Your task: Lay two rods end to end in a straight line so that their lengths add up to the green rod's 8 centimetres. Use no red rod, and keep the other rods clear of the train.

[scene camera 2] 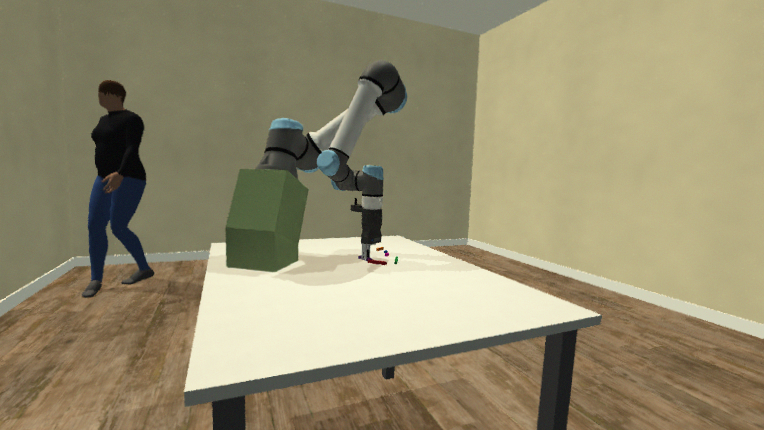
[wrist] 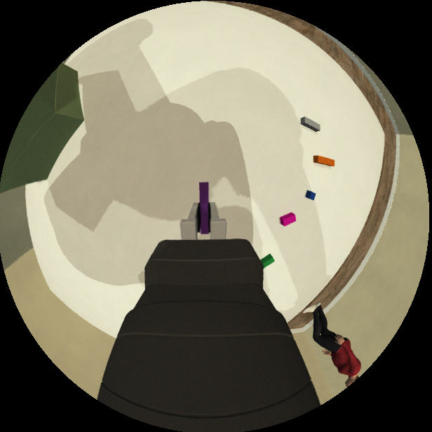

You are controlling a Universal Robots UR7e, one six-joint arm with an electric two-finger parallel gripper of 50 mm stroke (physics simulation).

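Frame: origin at the arm's base, x right, y ahead, z up, level; metres.
Seen in the pictures: gripper, fingertip midpoint: [scene camera 2: 365, 258]; arm's base, link origin: [scene camera 2: 275, 179].
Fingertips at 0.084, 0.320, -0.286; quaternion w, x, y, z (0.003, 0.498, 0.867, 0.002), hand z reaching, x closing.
Observation:
Pixels of each thing's top centre, then the offset from my fingertips to it, as dx, dy, dz. Level surfaces: height alone.
- red rod, top centre: [scene camera 2: 377, 260] +0.064, +0.025, +0.006
- green rod, top centre: [scene camera 2: 396, 258] +0.048, +0.105, +0.006
- magenta rod, top centre: [scene camera 2: 386, 253] -0.047, +0.102, +0.006
- orange rod, top centre: [scene camera 2: 380, 247] -0.154, +0.111, +0.006
- white table, surface height: dz -0.005
My gripper [scene camera 2: 366, 258] [wrist: 204, 211] is down at the table, shut on the long purple rod [wrist: 204, 192], which points away from the gripper body in the wrist view. A red rod [scene camera 2: 377, 262] lies close beside the fingers in the scene view. A green rod [scene camera 2: 396, 260] [wrist: 268, 260] lies to the right, partly hidden by the gripper body in the wrist view. A magenta rod [scene camera 2: 386, 254] [wrist: 288, 219], a small blue rod [wrist: 310, 195], an orange rod [scene camera 2: 380, 248] [wrist: 324, 161] and a grey rod [wrist: 310, 124] lie apart at the right in the wrist view.
A white table [scene camera 2: 374, 320] carries the rods and the arm's green pedestal [scene camera 2: 256, 213] [wrist: 37, 125]. A person in black [scene camera 2: 118, 144] stands beyond the table at the left in the scene view. A person in red [wrist: 346, 357] shows at the wrist view's lower right.

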